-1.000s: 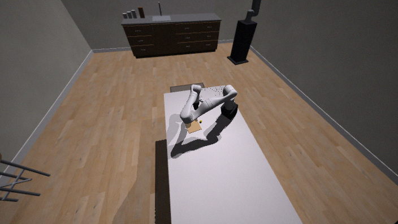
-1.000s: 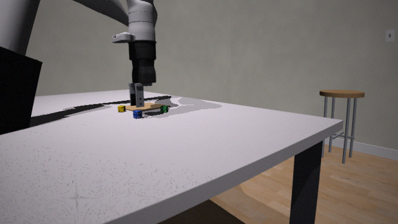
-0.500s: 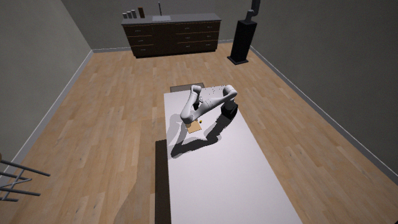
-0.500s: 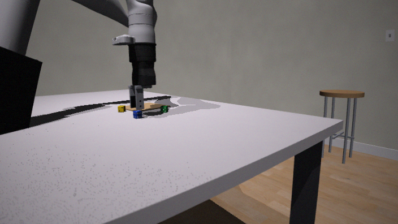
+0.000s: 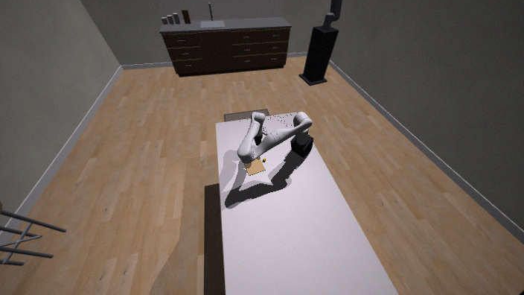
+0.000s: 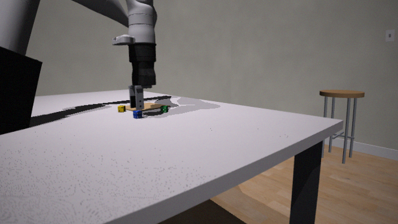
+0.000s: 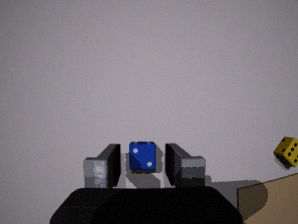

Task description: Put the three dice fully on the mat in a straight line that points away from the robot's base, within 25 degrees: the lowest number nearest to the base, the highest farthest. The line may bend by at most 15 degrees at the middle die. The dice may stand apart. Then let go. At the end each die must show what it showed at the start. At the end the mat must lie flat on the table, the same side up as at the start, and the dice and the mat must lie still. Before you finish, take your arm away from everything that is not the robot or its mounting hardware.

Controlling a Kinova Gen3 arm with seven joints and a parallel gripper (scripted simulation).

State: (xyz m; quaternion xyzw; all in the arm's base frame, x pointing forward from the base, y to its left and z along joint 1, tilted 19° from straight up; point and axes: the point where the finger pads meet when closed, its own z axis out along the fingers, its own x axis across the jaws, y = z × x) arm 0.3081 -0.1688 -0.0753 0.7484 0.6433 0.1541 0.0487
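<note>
My gripper is now 4 cm above the blue die. The rest, counted from my hand: tan mat (12 cm ahead, 15 cm to the left, 4 cm below); then yellow die (2 cm ahead, 13 cm to the left, 4 cm below); then green die (10 cm ahead, 1 cm to the left, 4 cm below).
</note>
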